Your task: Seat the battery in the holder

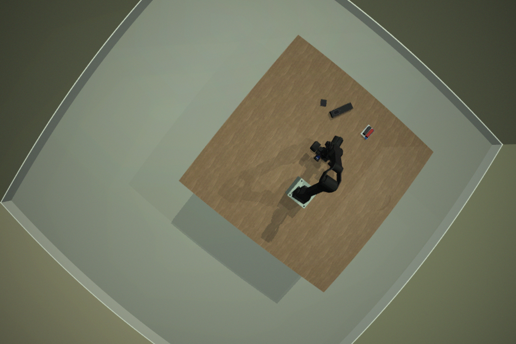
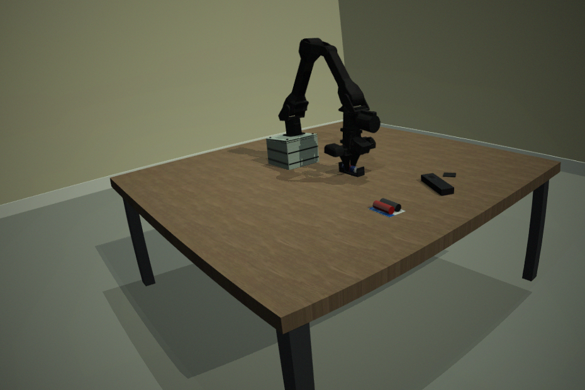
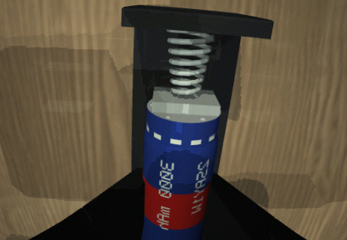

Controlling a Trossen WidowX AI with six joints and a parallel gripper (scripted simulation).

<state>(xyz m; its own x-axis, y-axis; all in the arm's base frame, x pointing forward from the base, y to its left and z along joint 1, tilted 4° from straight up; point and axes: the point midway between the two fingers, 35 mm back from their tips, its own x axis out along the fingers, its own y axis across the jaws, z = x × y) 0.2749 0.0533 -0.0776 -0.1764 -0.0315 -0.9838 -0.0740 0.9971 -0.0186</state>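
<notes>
Right now the battery is 10 mm above my gripper tip. Also, from my gripper tip: small card 360 mm ahead, 130 mm to the right; long black box 320 mm ahead, 110 mm to the left, 10 mm above; small black square piece 270 mm ahead, 220 mm to the left, 10 mm below.
</notes>
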